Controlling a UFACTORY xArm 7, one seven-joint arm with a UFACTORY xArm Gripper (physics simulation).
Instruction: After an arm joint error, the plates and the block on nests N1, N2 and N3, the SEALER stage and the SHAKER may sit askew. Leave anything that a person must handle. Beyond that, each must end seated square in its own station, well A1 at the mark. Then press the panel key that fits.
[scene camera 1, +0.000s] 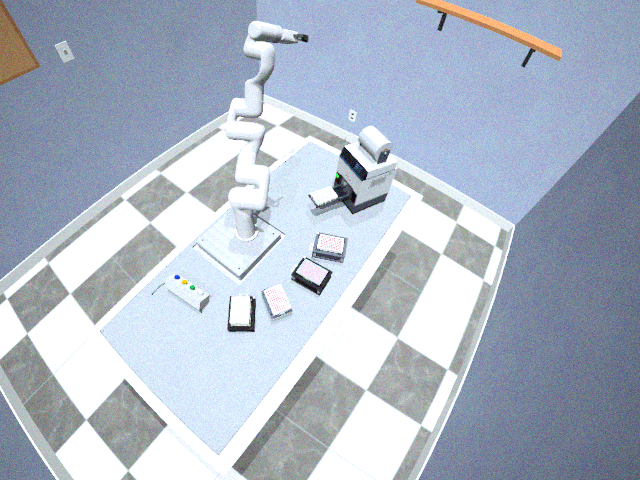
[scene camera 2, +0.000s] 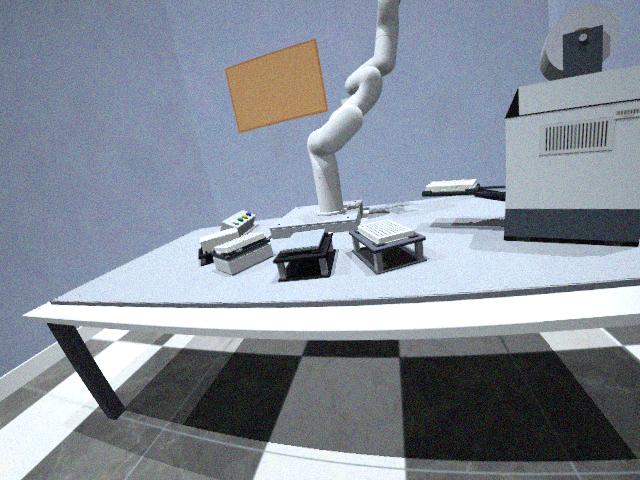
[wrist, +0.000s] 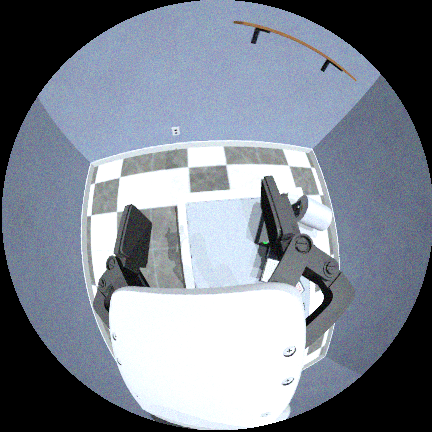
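Observation:
My gripper (scene camera 1: 305, 37) (wrist: 195, 201) is open and empty, high above the table. A plate with red wells (scene camera 1: 330, 242) (scene camera 2: 385, 230) lies on a grey four-legged nest. A pinkish plate (scene camera 1: 312, 271) (scene camera 2: 306, 242) on a black nest looks tilted in scene camera 2. A red-dotted plate (scene camera 1: 277, 299) (scene camera 2: 241, 242) lies on a solid pale block, slightly slanted. A cream plate or block (scene camera 1: 240, 310) (scene camera 2: 219, 239) is on a low black base. A white plate (scene camera 1: 324, 196) (scene camera 2: 451, 184) lies on the sealer's extended stage. Station labels and A1 marks are unreadable.
The sealer (scene camera 1: 367, 173) (scene camera 2: 568, 170) stands at the table's far end, a green light at its opening. The key panel (scene camera 1: 187, 292) (scene camera 2: 238, 221) has blue, yellow, green and pale keys. The arm's base plate (scene camera 1: 219, 246) lies between panel and sealer. A wooden rail (scene camera 1: 491, 23) is on the wall.

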